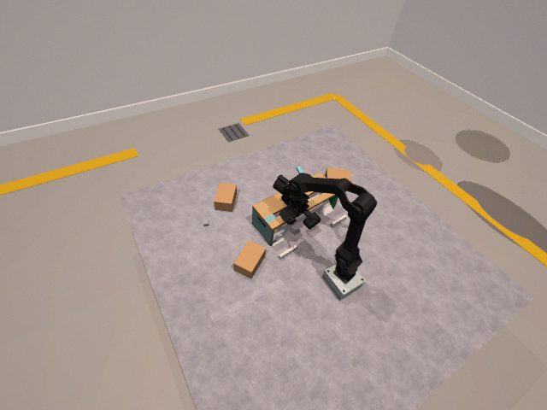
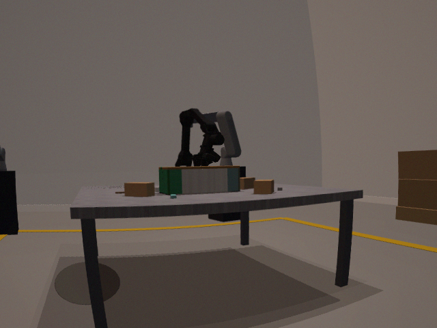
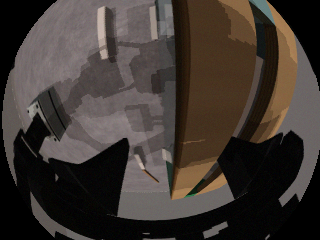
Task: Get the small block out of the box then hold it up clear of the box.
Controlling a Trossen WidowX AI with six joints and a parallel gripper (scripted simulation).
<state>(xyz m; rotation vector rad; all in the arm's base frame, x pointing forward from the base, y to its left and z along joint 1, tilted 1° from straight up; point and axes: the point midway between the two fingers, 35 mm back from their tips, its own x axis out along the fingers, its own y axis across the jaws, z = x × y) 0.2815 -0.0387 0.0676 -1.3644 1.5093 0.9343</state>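
The small blue block lies 4 cm to the right of my gripper tip, 4 cm ahead of it and 1 cm below it. The rest, counted from my gripper tip: grey piece: 31 cm to the left, 29 cm ahead, 9 cm below; then teal piece: 27 cm to the right, 26 cm ahead, 9 cm below; then box: 3 cm to the right, 3 cm below, 3 cm ahead.
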